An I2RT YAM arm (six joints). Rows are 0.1 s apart.
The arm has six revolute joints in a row. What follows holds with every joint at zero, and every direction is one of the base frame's.
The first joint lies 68 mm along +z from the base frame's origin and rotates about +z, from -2.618 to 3.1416 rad.
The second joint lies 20 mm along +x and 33.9 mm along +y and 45.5 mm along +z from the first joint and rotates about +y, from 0 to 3.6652 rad.
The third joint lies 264 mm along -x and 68.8 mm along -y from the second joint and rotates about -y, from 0 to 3.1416 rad.
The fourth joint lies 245 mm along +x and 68.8 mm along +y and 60 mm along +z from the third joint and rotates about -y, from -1.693 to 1.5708 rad.
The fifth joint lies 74 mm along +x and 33.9 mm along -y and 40.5 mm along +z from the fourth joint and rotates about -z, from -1.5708 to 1.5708 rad.
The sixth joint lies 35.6 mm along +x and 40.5 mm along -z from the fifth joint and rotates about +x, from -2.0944 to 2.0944 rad.
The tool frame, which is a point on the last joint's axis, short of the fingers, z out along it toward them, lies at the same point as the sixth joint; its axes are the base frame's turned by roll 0, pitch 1.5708 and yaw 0 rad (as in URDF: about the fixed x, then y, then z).
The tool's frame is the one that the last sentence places.
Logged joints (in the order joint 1, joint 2, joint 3, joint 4, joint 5, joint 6), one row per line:
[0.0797, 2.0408, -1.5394, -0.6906, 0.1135, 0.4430]
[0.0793, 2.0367, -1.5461, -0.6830, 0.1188, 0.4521]
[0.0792, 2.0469, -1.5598, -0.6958, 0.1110, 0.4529]
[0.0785, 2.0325, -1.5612, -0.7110, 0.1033, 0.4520]
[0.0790, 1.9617, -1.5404, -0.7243, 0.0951, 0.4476]
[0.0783, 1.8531, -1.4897, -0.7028, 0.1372, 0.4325]
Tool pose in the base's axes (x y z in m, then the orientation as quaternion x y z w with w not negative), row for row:
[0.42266, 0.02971, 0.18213, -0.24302, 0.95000, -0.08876, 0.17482]
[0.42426, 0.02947, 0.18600, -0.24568, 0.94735, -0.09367, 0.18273]
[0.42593, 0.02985, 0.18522, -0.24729, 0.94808, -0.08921, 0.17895]
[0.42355, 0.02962, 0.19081, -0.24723, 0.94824, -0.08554, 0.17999]
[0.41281, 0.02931, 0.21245, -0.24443, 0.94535, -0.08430, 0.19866]
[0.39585, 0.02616, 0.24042, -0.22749, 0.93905, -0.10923, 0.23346]
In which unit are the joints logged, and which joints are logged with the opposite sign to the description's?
The joints are logged in radians. Opposite sign: joint 3, joint 6.
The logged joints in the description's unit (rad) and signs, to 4 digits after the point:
[0.0797, 2.0408, 1.5394, -0.6906, 0.1135, -0.4430]
[0.0793, 2.0367, 1.5461, -0.6830, 0.1188, -0.4521]
[0.0792, 2.0469, 1.5598, -0.6958, 0.1110, -0.4529]
[0.0785, 2.0325, 1.5612, -0.7110, 0.1033, -0.4520]
[0.0790, 1.9617, 1.5404, -0.7243, 0.0951, -0.4476]
[0.0783, 1.8531, 1.4897, -0.7028, 0.1372, -0.4325]

